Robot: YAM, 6 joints.
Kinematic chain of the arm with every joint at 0, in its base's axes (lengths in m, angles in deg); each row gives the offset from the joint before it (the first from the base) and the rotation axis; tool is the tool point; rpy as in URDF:
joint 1: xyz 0 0 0.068 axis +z
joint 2: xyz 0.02 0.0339 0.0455 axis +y
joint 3: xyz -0.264 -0.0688 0 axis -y
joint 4: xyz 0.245 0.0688 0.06 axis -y
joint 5: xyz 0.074 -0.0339 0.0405 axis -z
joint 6: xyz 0.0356 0 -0.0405 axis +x
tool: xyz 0 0 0 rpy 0 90 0
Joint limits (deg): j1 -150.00..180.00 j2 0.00..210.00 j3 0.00..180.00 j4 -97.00..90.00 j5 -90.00..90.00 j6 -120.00..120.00
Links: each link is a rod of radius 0.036 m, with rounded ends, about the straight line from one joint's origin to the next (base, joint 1, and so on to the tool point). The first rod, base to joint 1, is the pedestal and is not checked.
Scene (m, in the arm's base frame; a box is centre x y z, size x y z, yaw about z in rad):
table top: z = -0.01
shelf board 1: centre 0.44 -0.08 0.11 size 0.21 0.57 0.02 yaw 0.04
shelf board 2: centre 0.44 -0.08 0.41 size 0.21 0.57 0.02 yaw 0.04
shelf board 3: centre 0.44 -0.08 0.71 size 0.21 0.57 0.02 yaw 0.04
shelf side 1: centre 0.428 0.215 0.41 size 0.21 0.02 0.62 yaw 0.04
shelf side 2: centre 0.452 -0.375 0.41 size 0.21 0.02 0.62 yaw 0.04
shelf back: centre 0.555 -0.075 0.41 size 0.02 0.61 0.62 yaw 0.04
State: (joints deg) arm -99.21 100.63 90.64 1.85 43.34 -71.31
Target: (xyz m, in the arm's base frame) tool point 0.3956 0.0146 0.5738
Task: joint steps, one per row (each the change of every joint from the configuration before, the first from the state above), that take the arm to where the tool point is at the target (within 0.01 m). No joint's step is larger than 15 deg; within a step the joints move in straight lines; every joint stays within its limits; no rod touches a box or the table.
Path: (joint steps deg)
1: 14.81 1.21 5.83 1.71 -2.27 0.00
2: 14.82 1.21 5.82 1.71 -2.27 0.00
3: 14.81 1.21 5.83 1.72 -2.28 0.00
4: 14.82 1.21 5.82 1.71 -2.27 0.00
5: 14.81 1.21 5.83 1.71 -2.27 0.00
6: 14.81 1.21 5.83 1.71 -2.27 0.00
7: 14.82 1.21 5.82 1.72 -2.28 0.00

